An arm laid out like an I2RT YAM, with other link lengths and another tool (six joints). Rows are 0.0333 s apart.
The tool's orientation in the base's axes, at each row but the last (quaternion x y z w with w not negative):
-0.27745, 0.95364, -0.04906, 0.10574
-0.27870, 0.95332, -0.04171, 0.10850
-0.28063, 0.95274, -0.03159, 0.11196
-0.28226, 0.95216, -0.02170, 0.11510
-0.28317, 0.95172, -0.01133, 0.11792
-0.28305, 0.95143, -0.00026, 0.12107
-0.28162, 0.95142, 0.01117, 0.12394
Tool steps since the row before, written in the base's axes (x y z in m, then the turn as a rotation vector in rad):
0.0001, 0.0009, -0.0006, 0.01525, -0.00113, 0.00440
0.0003, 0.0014, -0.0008, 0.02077, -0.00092, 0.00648
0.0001, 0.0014, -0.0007, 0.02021, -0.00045, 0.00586
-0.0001, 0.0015, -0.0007, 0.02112, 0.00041, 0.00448
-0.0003, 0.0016, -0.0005, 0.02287, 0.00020, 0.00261
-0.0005, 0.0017, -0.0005, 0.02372, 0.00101, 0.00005
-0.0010, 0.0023, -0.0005, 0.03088, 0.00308, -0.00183
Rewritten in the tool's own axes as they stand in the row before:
-0.0005, 0.0008, 0.0006, -0.01272, -0.00953, -0.00075
-0.0009, 0.0011, 0.0008, -0.01775, -0.01253, -0.00151
-0.0007, 0.0012, 0.0007, -0.01742, -0.01176, -0.00103
-0.0006, 0.0014, 0.0007, -0.01834, -0.01138, 0.00054
-0.0005, 0.0015, 0.0005, -0.01924, -0.01233, 0.00275
-0.0004, 0.0017, 0.0005, -0.01978, -0.01193, 0.00549
-0.0003, 0.0025, 0.0005, -0.02623, -0.01395, 0.00914

